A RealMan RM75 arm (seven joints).
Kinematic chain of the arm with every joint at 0, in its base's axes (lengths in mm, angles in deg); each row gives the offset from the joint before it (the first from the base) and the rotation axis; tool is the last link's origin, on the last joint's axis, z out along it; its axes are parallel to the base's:
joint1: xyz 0 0 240.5 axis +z
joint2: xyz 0 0 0 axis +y
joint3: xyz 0 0 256 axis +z
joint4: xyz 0 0 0 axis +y
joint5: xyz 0 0 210 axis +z
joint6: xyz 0 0 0 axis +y
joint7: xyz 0 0 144 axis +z
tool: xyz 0 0 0
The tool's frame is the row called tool.
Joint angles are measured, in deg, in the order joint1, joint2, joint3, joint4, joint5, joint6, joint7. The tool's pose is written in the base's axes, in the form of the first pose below.
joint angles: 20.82, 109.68, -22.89, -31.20, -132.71, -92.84, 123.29
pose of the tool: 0.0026 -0.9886 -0.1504 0.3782; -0.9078 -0.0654 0.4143 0.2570; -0.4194 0.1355 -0.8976 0.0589; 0 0 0 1
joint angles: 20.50, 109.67, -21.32, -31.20, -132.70, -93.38, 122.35
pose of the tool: 0.0024 -0.9871 -0.1600 0.3793; -0.8984 -0.0724 0.4332 0.2550; -0.4392 0.1428 -0.8870 0.0616; 0 0 0 1
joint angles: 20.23, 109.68, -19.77, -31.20, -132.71, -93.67, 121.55
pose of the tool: 0.0002 -0.9861 -0.1660 0.3806; -0.8879 -0.0765 0.4536 0.2536; -0.4600 0.1473 -0.8756 0.0641; 0 0 0 1
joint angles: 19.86, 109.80, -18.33, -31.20, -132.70, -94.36, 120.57
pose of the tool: 0.0002 -0.9840 -0.1781 0.3811; -0.8793 -0.0850 0.4687 0.2508; -0.4763 0.1566 -0.8652 0.0655; 0 0 0 1
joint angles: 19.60, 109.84, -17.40, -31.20, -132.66, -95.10, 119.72
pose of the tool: 0.0043 -0.9818 -0.1897 0.3810; -0.8739 -0.0959 0.4765 0.2485; -0.4860 0.1637 -0.8585 0.0667; 0 0 0 1
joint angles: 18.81, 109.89, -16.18, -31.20, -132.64, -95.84, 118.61
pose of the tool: 0.0025 -0.9804 -0.1971 0.3833; -0.8658 -0.1008 0.4901 0.2428; -0.5004 0.1694 -0.8491 0.0683; 0 0 0 1
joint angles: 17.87, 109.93, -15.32, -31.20, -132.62, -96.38, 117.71
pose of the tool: -0.0024 -0.9800 -0.1990 0.3863; -0.8596 -0.0997 0.5011 0.2362; -0.5109 0.1723 -0.8422 0.0694; 0 0 0 1
